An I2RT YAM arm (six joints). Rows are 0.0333 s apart.
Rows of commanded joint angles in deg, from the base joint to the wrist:
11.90, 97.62, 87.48, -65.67, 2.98, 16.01
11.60, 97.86, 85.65, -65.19, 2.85, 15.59
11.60, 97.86, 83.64, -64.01, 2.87, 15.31
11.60, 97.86, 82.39, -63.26, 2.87, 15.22
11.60, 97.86, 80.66, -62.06, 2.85, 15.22
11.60, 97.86, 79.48, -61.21, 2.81, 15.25
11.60, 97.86, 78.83, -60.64, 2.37, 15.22
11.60, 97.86, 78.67, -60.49, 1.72, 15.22
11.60, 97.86, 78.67, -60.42, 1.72, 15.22
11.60, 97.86, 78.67, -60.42, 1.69, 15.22
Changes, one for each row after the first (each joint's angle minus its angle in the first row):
-0.30, 0.24, -1.83, 0.48, -0.13, -0.42
-0.30, 0.24, -3.84, 1.66, -0.11, -0.70
-0.30, 0.24, -5.09, 2.41, -0.11, -0.79
-0.30, 0.24, -6.82, 3.61, -0.13, -0.79
-0.30, 0.24, -8.00, 4.46, -0.17, -0.76
-0.30, 0.24, -8.65, 5.03, -0.61, -0.79
-0.30, 0.24, -8.81, 5.18, -1.26, -0.79
-0.30, 0.24, -8.81, 5.25, -1.26, -0.79
-0.30, 0.24, -8.81, 5.25, -1.29, -0.79

